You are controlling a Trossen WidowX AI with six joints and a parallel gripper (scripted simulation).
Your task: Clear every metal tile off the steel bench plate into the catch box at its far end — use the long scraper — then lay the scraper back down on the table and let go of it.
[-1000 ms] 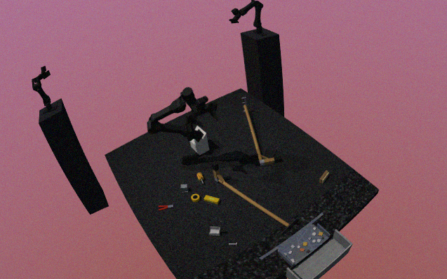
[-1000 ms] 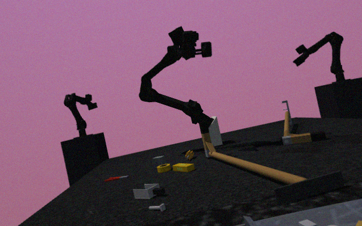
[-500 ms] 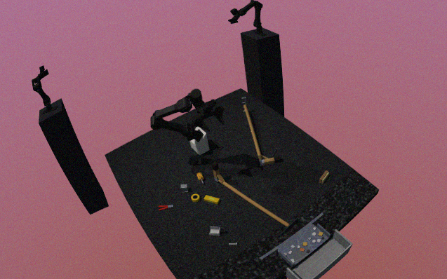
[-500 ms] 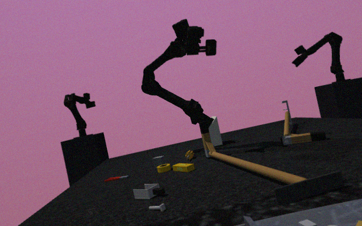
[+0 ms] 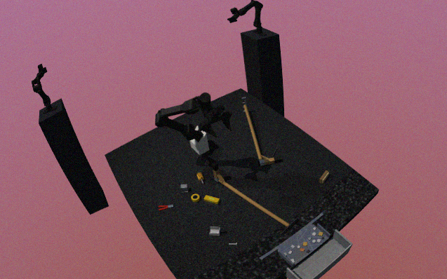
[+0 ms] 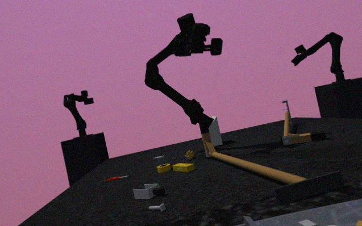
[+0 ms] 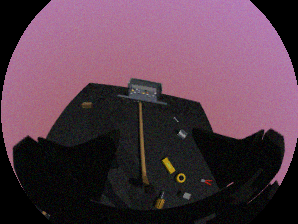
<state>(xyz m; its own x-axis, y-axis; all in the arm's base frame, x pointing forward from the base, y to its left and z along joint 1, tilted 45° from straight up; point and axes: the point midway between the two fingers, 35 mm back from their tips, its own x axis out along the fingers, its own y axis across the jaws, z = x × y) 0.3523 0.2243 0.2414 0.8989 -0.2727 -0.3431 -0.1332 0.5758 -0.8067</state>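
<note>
The long scraper is 330 mm below my gripper tip, 190 mm ahead of it and 10 mm to the left of it. Round my gripper tip: yellow tape ring 380 mm below, 230 mm to the right, 30 mm behind; yellow block 380 mm below, 160 mm to the right, 40 mm ahead; yellow-handled screwdriver 380 mm below, 150 mm behind, 130 mm to the right.
</note>
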